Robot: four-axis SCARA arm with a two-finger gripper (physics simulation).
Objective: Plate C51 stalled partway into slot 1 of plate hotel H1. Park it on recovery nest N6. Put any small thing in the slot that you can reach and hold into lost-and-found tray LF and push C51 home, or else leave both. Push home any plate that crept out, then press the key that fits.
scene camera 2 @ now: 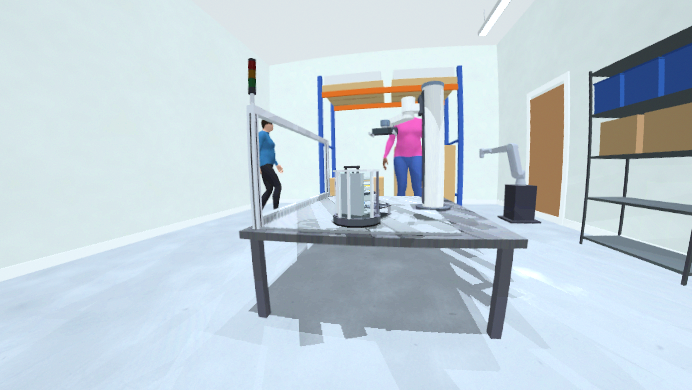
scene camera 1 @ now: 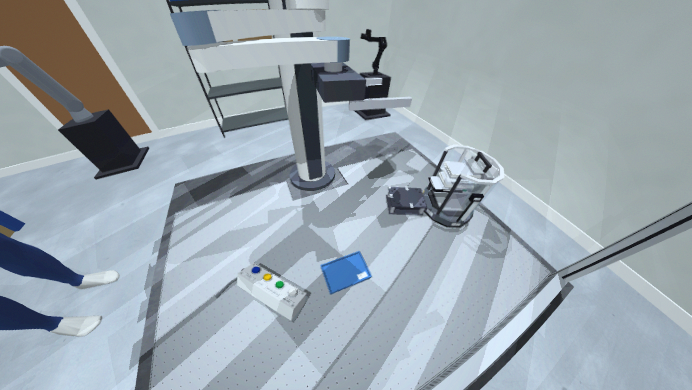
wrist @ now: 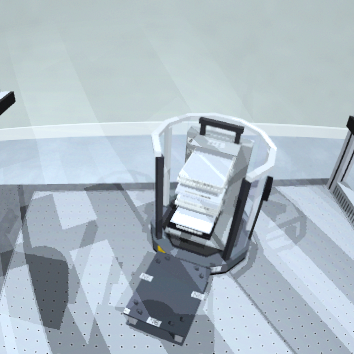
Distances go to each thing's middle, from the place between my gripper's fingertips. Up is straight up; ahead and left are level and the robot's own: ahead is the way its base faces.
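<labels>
The blue pad [scene camera 1: 344, 272] is well below my hand, a good way ahead of it and a good way to the right of it. Then there is the round plate rack [scene camera 1: 454, 209]: my gripper is 38 cm above it, 37 cm to the right of it and 12 cm short of it. Going by their middles, the round plate rack is the nearest to my gripper of the things named here.
</labels>
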